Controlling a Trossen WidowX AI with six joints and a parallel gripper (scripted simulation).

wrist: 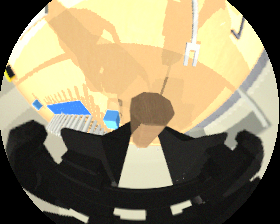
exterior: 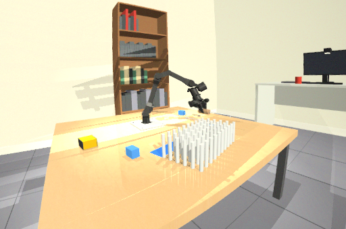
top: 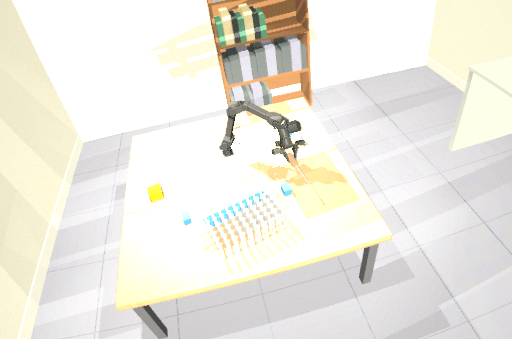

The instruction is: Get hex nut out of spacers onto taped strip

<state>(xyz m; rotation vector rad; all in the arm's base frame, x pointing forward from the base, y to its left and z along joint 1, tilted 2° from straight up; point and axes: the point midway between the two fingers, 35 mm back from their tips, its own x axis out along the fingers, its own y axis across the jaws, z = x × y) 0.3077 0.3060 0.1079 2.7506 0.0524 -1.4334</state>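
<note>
Right now the brown stick-like tool is 100 mm ahead of my gripper tip. The rest, counted from my gripper tip: blue taped strip (120 mm ahead, 380 mm to the right, 90 mm below); thin grey tool (160 mm behind, 60 mm to the left, 80 mm below).
</note>
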